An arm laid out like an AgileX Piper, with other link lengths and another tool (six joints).
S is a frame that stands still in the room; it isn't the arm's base.
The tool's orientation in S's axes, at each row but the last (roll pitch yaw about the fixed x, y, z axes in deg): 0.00 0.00 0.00; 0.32 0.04 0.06; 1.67 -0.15 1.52; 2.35 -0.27 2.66; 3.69 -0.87 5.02; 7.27 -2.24 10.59
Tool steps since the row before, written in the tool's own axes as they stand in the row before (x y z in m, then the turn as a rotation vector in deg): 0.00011 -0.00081 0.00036 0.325 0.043 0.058; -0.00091 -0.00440 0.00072 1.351 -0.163 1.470; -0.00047 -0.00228 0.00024 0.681 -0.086 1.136; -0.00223 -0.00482 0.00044 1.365 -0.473 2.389; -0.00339 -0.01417 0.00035 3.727 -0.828 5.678; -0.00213 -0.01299 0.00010 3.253 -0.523 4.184
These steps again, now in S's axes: 0.00011 -0.00081 0.00036 0.325 0.043 0.058; -0.00090 -0.00440 0.00070 1.352 -0.170 1.468; -0.00041 -0.00230 0.00017 0.681 -0.101 1.135; -0.00200 -0.00493 0.00023 1.379 -0.507 2.374; -0.00213 -0.01440 -0.00061 3.732 -0.869 5.669; 0.00034 -0.01306 -0.00163 3.231 -0.462 4.208
